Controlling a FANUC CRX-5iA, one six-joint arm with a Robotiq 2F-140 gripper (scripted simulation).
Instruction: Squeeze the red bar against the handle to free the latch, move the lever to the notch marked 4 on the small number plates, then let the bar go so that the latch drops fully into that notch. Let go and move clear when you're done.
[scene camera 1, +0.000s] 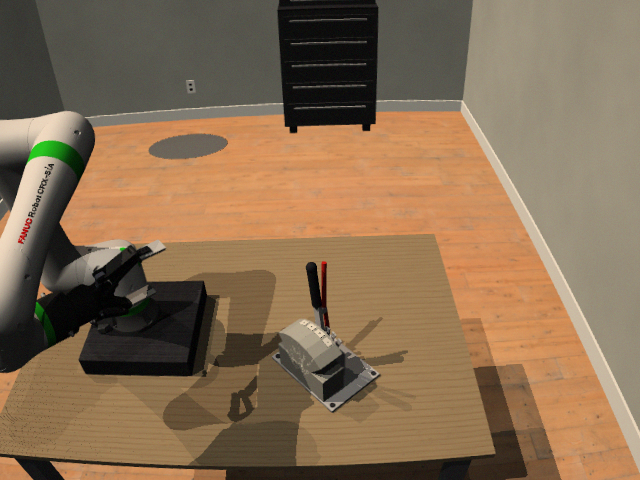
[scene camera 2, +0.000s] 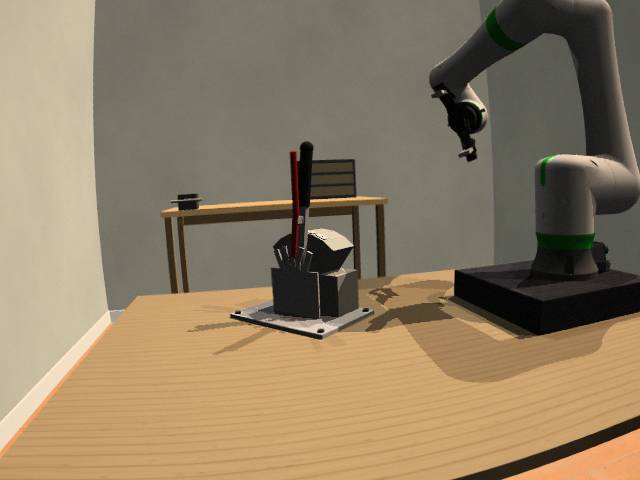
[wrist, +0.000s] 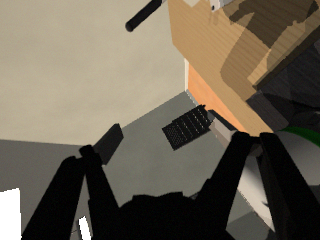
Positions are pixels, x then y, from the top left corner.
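You can see my gripper in scene camera 1, in the wrist view and in scene camera 2 (450, 124). And there's one spot on my gripper that shows both at (wrist: 284, 186) and at (scene camera 1: 111, 314), the same spot.
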